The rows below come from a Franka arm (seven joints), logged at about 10 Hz.
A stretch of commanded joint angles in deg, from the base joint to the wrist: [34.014, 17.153, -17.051, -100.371, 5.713, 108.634, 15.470]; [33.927, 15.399, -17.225, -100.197, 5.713, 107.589, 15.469]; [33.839, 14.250, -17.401, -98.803, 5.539, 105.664, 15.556]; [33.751, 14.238, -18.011, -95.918, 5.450, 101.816, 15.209]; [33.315, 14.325, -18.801, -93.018, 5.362, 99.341, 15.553]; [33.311, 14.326, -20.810, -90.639, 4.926, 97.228, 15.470]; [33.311, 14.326, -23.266, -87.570, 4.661, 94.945, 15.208]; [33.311, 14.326, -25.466, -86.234, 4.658, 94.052, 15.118]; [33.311, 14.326, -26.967, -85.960, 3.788, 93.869, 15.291]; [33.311, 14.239, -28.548, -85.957, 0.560, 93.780, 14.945]
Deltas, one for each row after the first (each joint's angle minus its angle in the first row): [-0.087, -1.754, -0.174, 0.174, 0.000, -1.045, -0.001]; [-0.175, -2.903, -0.350, 1.568, -0.174, -2.970, 0.086]; [-0.263, -2.915, -0.960, 4.453, -0.263, -6.818, -0.261]; [-0.699, -2.828, -1.750, 7.353, -0.351, -9.293, 0.083]; [-0.703, -2.827, -3.759, 9.732, -0.787, -11.406, 0.000]; [-0.703, -2.827, -6.215, 12.801, -1.052, -13.689, -0.262]; [-0.703, -2.827, -8.415, 14.137, -1.055, -14.582, -0.352]; [-0.703, -2.827, -9.916, 14.411, -1.925, -14.765, -0.179]; [-0.703, -2.914, -11.497, 14.414, -5.153, -14.854, -0.525]
